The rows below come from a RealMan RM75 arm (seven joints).
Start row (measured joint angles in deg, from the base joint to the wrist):
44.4 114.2 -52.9 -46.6 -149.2 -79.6 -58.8
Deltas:
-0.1 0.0 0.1 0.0 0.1 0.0 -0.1
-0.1 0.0 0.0 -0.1 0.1 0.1 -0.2
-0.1 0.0 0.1 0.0 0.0 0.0 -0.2
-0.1 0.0 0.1 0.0 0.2 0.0 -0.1
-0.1 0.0 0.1 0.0 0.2 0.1 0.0
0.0 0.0 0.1 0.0 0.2 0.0 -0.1
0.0 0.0 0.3 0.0 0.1 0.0 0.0
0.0 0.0 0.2 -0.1 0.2 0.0 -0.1
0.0 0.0 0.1 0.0 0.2 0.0 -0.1
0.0 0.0 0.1 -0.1 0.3 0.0 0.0
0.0 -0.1 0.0 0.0 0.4 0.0 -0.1
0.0 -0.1 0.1 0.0 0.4 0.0 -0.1
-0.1 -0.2 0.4 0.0 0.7 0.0 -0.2
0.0 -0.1 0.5 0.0 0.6 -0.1 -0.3
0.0 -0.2 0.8 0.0 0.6 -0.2 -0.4
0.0 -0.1 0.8 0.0 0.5 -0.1 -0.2
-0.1 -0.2 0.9 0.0 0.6 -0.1 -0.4
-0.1 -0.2 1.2 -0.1 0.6 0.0 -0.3
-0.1 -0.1 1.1 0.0 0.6 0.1 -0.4
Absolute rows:
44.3 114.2 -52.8 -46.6 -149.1 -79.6 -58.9
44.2 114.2 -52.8 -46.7 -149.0 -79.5 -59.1
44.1 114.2 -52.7 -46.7 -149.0 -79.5 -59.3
44.0 114.2 -52.6 -46.7 -148.8 -79.5 -59.4
43.9 114.2 -52.5 -46.7 -148.6 -79.4 -59.4
43.9 114.2 -52.4 -46.7 -148.4 -79.4 -59.5
43.9 114.2 -52.1 -46.7 -148.3 -79.4 -59.5
43.9 114.2 -51.9 -46.8 -148.1 -79.4 -59.6
43.9 114.2 -51.8 -46.8 -147.9 -79.4 -59.7
43.9 114.2 -51.7 -46.9 -147.6 -79.4 -59.7
43.9 114.1 -51.7 -46.9 -147.2 -79.4 -59.8
43.9 114.0 -51.6 -46.9 -146.8 -79.4 -59.9
43.8 113.8 -51.2 -46.9 -146.1 -79.4 -60.1
43.8 113.7 -50.7 -46.9 -145.5 -79.5 -60.4
43.8 113.5 -49.9 -46.9 -144.9 -79.7 -60.8
43.8 113.4 -49.1 -46.9 -144.4 -79.8 -61.0
43.7 113.2 -48.2 -46.9 -143.8 -79.9 -61.4
43.6 113.0 -47.0 -47.0 -143.2 -79.9 -61.7
43.5 112.9 -45.9 -47.0 -142.6 -79.8 -62.1

